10 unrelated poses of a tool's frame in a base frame.
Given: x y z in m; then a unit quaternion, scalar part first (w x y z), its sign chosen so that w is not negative.
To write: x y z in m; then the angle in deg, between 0 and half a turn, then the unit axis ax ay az. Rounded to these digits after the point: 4 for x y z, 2 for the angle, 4 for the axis.
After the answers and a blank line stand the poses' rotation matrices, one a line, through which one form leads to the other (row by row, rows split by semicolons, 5 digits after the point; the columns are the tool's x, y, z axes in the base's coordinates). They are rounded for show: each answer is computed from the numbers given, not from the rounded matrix.
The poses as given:
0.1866 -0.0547 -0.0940 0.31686 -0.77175 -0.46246 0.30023
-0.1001 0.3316 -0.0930 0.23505 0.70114 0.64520 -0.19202
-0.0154 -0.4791 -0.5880 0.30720 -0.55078 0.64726 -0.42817
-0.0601 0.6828 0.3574 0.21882 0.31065 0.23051 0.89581
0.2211 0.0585 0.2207 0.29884 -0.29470 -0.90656 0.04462
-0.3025 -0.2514 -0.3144 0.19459 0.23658 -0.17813 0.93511
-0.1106 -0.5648 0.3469 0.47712 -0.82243 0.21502 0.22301
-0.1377 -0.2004 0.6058 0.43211 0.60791 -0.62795 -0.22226
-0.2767 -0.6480 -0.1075 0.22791 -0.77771 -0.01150 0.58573
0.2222 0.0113 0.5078 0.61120 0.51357 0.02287 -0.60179
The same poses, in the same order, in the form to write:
0.1866 -0.0547 -0.0940 143.05 -0.8137 -0.4876 0.3165
-0.1001 0.3316 -0.0930 152.81 0.7213 0.6638 -0.1976
-0.0154 -0.4791 -0.5880 144.22 -0.5788 0.6801 -0.4499
-0.0601 0.6828 0.3574 154.72 0.3184 0.2362 0.9181
0.2211 0.0585 0.2207 145.22 -0.3088 -0.9500 0.0468
-0.3025 -0.2514 -0.3144 157.56 0.2412 -0.1816 0.9533
-0.1106 -0.5648 0.3469 123.01 -0.9358 0.2447 0.2538
-0.1377 -0.2004 0.6058 128.80 0.6741 -0.6963 -0.2465
-0.2767 -0.6480 -0.1075 153.65 -0.7987 -0.0118 0.6016
0.2222 0.0113 0.5078 104.65 0.6489 0.0289 -0.7603

0.39199 0.52354 -0.75647; 0.90406 -0.37146 0.21138; -0.17033 -0.76676 -0.61893
0.09369 0.99502 0.03404; 0.81448 -0.05694 -0.57739; -0.57257 0.08182 -0.81576
-0.20454 -0.44993 0.86933; -0.97606 0.02663 -0.21587; 0.07398 -0.89267 -0.44460
-0.71123 -0.24883 0.65745; 0.53526 -0.79797 0.27703; 0.45569 0.54894 0.70072
-0.64769 0.50766 -0.56813; 0.56100 0.82232 0.09524; 0.51554 -0.25704 -0.81741
-0.81233 -0.44821 0.37313; 0.27964 -0.86081 -0.42522; 0.51178 -0.24107 0.82460
0.80807 -0.56648 -0.16164; -0.14087 -0.45225 0.88070; -0.57200 -0.68889 -0.44525
0.11255 -0.57140 -0.81292; -0.95556 0.16209 -0.24623; 0.27246 0.80451 -0.52776
0.31357 -0.24910 -0.91631; 0.28488 -0.89585 0.34103; -0.90583 -0.36797 -0.20995
0.27465 0.75912 -0.59017; -0.71214 -0.25182 -0.65532; -0.64608 0.60027 0.47144

